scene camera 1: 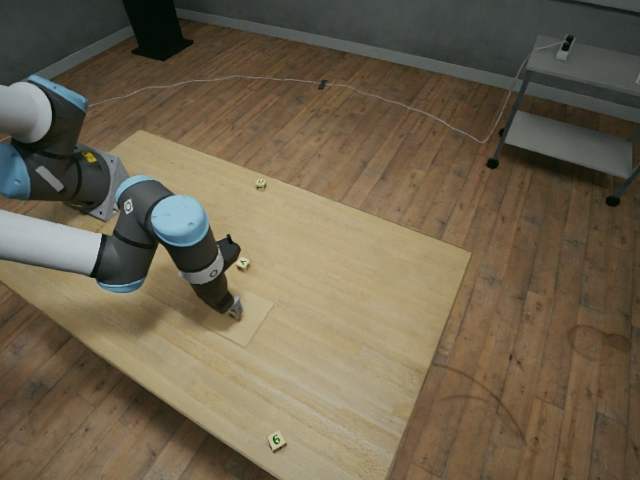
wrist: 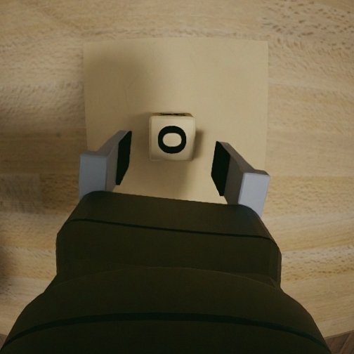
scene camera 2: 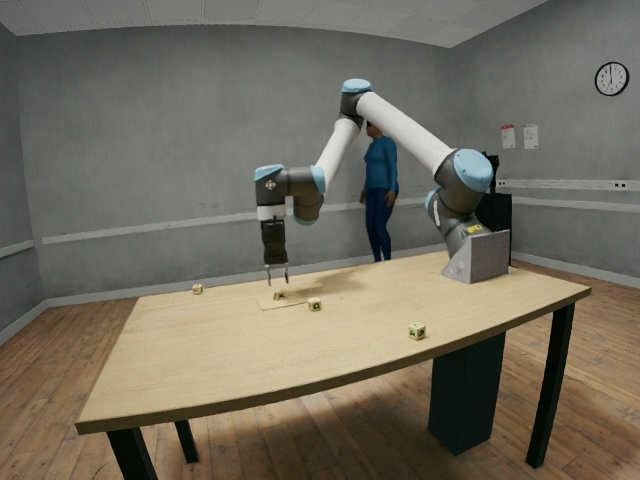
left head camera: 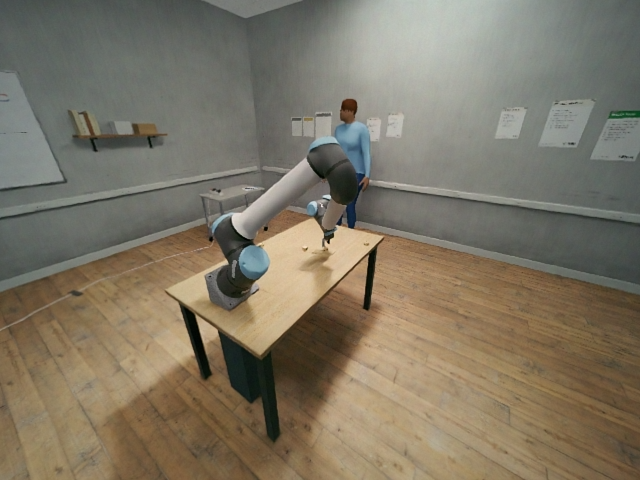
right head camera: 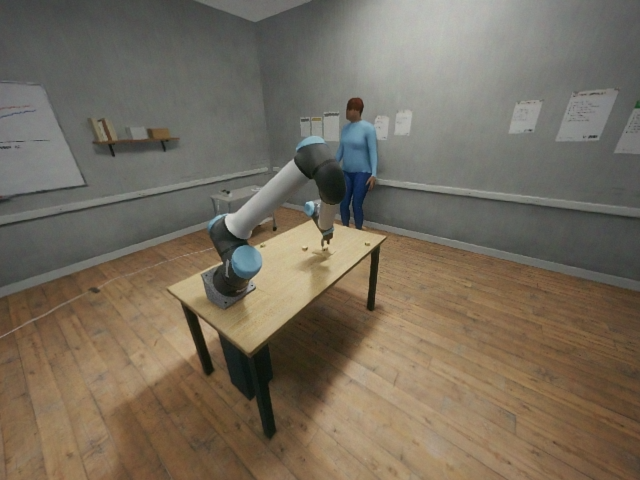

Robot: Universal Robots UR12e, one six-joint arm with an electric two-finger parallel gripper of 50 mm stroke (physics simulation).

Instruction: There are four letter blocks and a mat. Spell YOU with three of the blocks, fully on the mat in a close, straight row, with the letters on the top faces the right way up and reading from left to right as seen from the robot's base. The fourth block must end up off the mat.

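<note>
The O block (wrist: 171,139) (scene camera 2: 279,295) sits on the thin wooden-coloured mat (wrist: 225,75) (scene camera 1: 253,330) (scene camera 2: 266,304); its O faces up in the wrist view. My gripper (wrist: 171,153) (scene camera 2: 278,283) (scene camera 1: 236,310) is open and empty, its fingertips above the O block, one to each side. The Y block (scene camera 1: 242,264) (scene camera 2: 314,304) lies off the mat, near its edge, Y up. Another block (scene camera 1: 260,184) (scene camera 2: 416,331) lies near the table's long edge; its top looks like a U. A block (scene camera 1: 276,440) (scene camera 2: 197,289) showing a 6 or G lies far off the mat.
The table (scene camera 1: 372,289) (scene camera 2: 206,356) carries the arm's base (scene camera 2: 480,258) at one end. The wrist's dark side-mounted part (scene camera 1: 230,248) hangs close to the Y block in scene camera 1. A person (left head camera: 354,144) (scene camera 2: 381,165) stands beyond the table. A trolley (scene camera 1: 568,144) stands apart from it.
</note>
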